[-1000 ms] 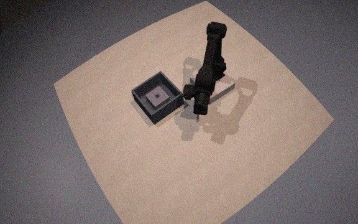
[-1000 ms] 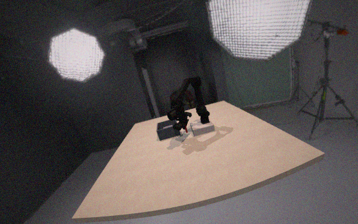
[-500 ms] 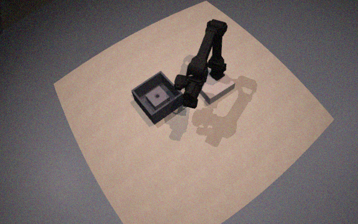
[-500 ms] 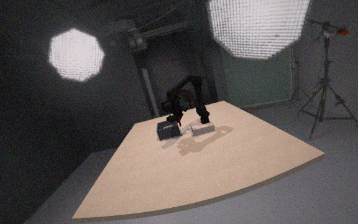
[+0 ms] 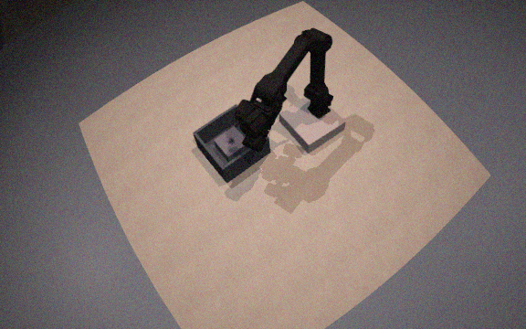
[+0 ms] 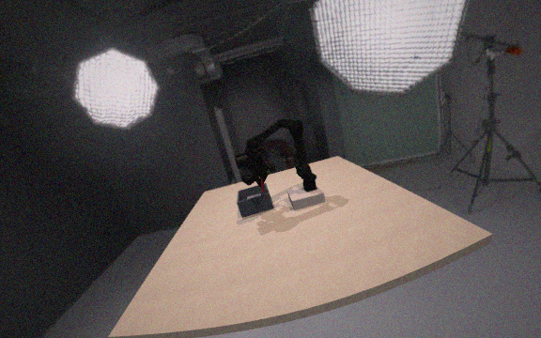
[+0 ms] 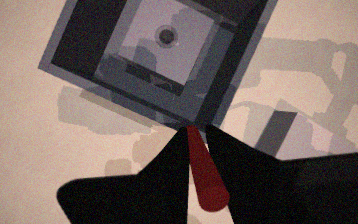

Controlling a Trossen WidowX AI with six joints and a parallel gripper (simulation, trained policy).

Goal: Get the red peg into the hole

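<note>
The grey plate is 11 cm below my gripper tip, 8 cm to the right of it and 6 cm ahead of it. Also, from my gripper tip: dark box 12 cm below, 8 cm to the right, 6 cm ahead; red peg 1 cm to the left, 1 cm behind, 1 cm above.
</note>
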